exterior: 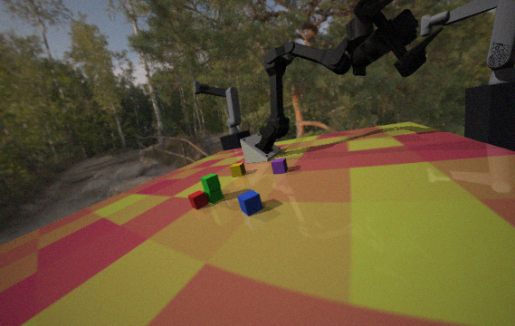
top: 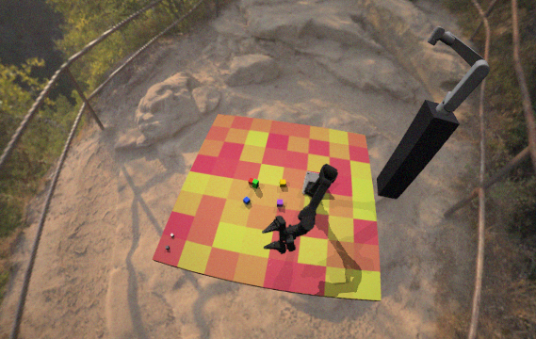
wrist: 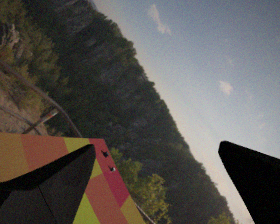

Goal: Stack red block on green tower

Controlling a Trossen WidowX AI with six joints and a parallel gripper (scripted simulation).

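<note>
Now: the red block 190 mm ahead of my gripper tip, 470 mm to the right of it and 270 mm below it. Round my gripper tip: yellow block 10 mm behind, 500 mm to the right, 270 mm below; blue block 180 mm ahead, 320 mm to the right, 270 mm below; purple block 20 mm behind, 350 mm to the right, 270 mm below.
</note>
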